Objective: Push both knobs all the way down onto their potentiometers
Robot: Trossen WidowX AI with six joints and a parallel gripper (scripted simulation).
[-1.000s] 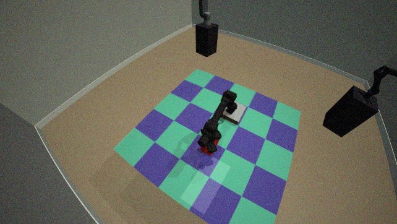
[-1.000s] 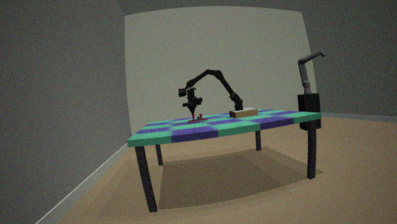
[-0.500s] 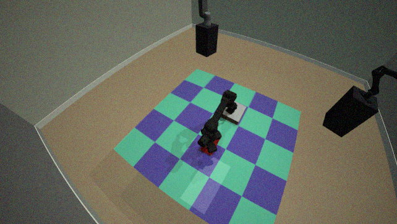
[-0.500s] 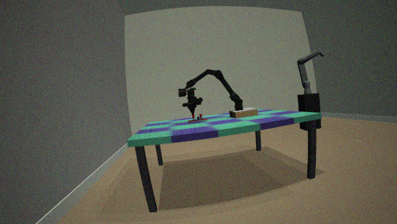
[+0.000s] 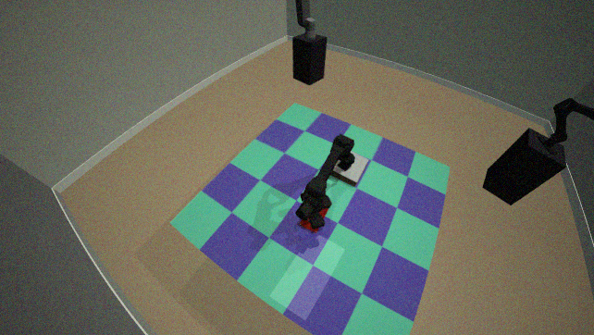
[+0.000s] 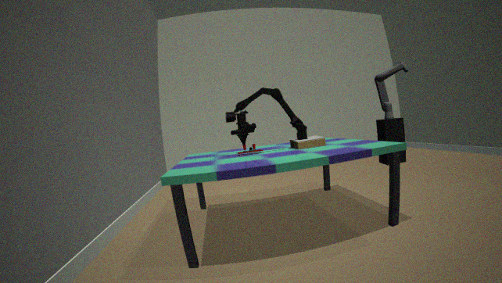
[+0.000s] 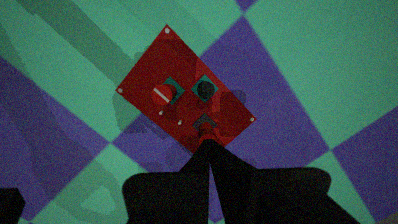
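My gripper tip is 1 cm above the red knob.
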